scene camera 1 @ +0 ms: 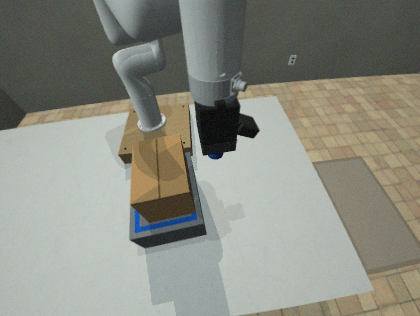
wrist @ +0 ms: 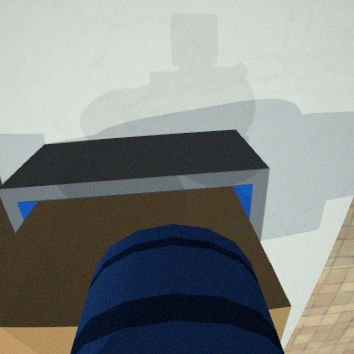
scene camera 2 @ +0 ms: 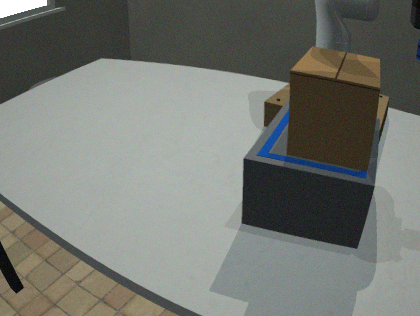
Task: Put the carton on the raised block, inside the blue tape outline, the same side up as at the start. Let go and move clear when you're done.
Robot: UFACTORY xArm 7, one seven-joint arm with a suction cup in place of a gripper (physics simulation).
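Frame: origin at the arm's base, x right, y up, z back, level; centimetres.
Seen in the pictures: hand, its tool point: (wrist: 173,289); arm's base, origin of its link: (scene camera 1: 152,122).
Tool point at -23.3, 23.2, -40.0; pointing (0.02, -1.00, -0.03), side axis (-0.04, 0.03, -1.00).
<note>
Pixels of each thing's top centre, then the offset from my tool point to it, as dx, dy, dz. "pt": a spot on its surface instead. Level surfaces: height alone.
- brown carton, centre of its top: (scene camera 2: 342,63) (scene camera 1: 157,164) +14.0, -4.1, +2.0
- grey raised block, centre of its top: (wrist: 143,261) (scene camera 2: 325,134) (scene camera 1: 163,189) +16.0, -17.0, +1.9
- blue tape outline, a spot on its surface: (wrist: 244,197) pt +8.1, -17.1, -7.8
- white table's, height of its surface: dy -29.1
The brown carton (scene camera 1: 160,172) (scene camera 2: 332,120) (wrist: 135,240) stands flat on the grey raised block (scene camera 1: 170,239) (scene camera 2: 307,202) (wrist: 145,157), its seamed face up. The blue tape outline (scene camera 1: 166,223) (scene camera 2: 315,164) (wrist: 244,197) shows in front of it and, in scene camera 2, at its left. In the wrist view the carton's bottom edge runs along the outer edge of one tape strip and hides most of it. My suction cup (scene camera 1: 215,156) (scene camera 2: 418,50) (wrist: 175,280) is open and holds nothing. It hangs in the air, apart from the carton, to its right in scene camera 1.
The wooden base plate (scene camera 1: 127,135) (scene camera 2: 272,112) with the arm's foot lies behind the block. The white table's (scene camera 1: 75,210) (scene camera 2: 125,140) right edge is beyond the cup in scene camera 1, with a brown mat (scene camera 1: 365,215) on the tiled floor.
</note>
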